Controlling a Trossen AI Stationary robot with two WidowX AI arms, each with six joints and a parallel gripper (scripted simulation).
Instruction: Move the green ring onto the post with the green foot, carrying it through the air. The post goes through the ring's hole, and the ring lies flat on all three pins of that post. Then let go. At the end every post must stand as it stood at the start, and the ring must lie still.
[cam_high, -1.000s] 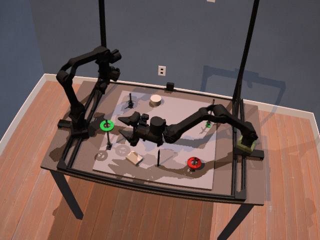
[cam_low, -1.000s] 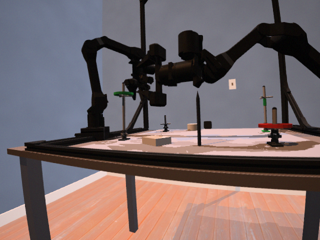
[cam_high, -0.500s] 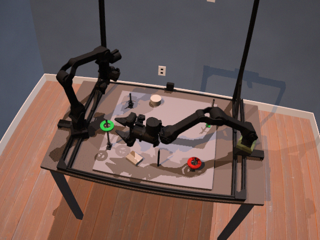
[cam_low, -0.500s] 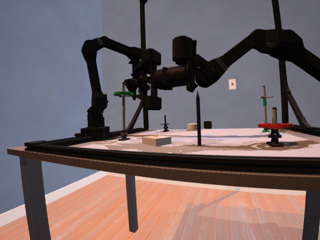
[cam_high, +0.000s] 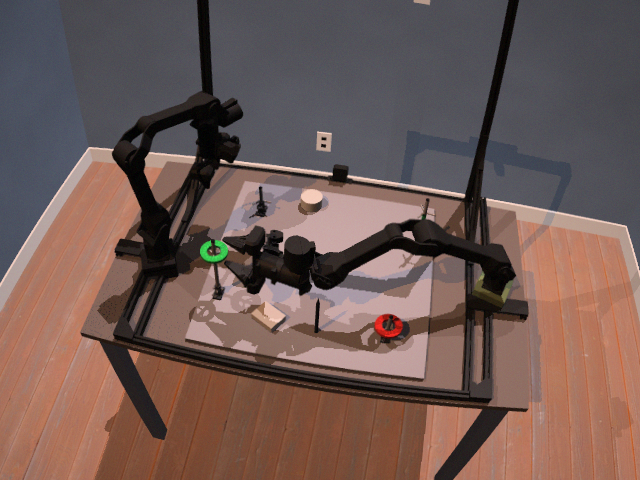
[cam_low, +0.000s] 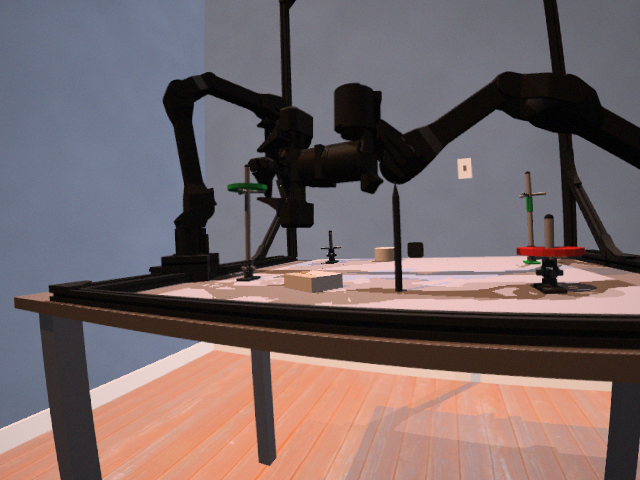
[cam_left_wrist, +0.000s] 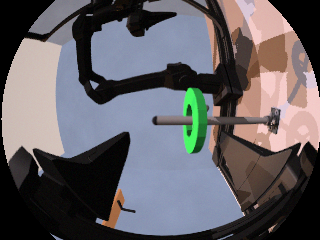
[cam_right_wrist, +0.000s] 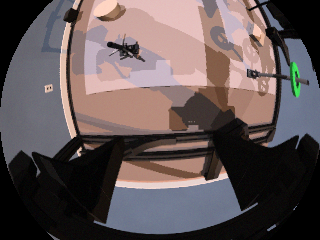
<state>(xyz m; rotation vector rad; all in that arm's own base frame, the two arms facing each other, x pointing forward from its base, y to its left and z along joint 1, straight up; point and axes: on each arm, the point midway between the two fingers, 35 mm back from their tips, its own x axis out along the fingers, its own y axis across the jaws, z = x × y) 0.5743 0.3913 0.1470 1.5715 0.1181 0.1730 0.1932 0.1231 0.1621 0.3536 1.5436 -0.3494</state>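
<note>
My left gripper is now 6 cm to the left of the green ring, 2 cm past it and 2 cm above it. Round my left hand: black spike (20 cm to the left, 9 cm below, 7 cm ahead); white block (17 cm below, 8 cm to the left, 5 cm ahead).
Right now the green ring is 270 mm ahead of my right hand, 60 mm to the left of it and 40 mm below it. Also, from my right hand: black spike: 360 mm ahead, 330 mm to the left, 110 mm below; then white block: 330 mm ahead, 200 mm to the left, 200 mm below.
</note>
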